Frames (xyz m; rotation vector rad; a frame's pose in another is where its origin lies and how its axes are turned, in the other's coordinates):
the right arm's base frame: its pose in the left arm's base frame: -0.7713 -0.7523 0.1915 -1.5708 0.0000 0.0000
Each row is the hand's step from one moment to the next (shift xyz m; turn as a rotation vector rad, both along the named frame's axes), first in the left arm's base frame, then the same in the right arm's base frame.
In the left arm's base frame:
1: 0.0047 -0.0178 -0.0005 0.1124 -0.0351 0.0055
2: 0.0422 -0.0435 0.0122 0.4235 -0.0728 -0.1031
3: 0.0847 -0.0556 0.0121 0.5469 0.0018 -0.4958
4: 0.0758 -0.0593 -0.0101 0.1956 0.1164 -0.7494
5: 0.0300 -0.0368 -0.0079 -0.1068 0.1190 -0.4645
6: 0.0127 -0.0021 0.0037 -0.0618 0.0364 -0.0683
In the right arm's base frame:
1: 0.0047 0.0005 -0.0178 0.1124 -0.0055 -0.0351
2: 0.0422 -0.0122 -0.0435 0.4235 0.1031 -0.0728
3: 0.0847 -0.0121 -0.0556 0.5469 0.4958 0.0018
4: 0.0758 0.0101 -0.0593 0.1956 0.7494 0.1164
5: 0.0300 0.0079 -0.0368 -0.1068 0.4645 0.1190
6: 0.0127 -0.0037 -0.0021 -0.0618 0.0683 0.0364

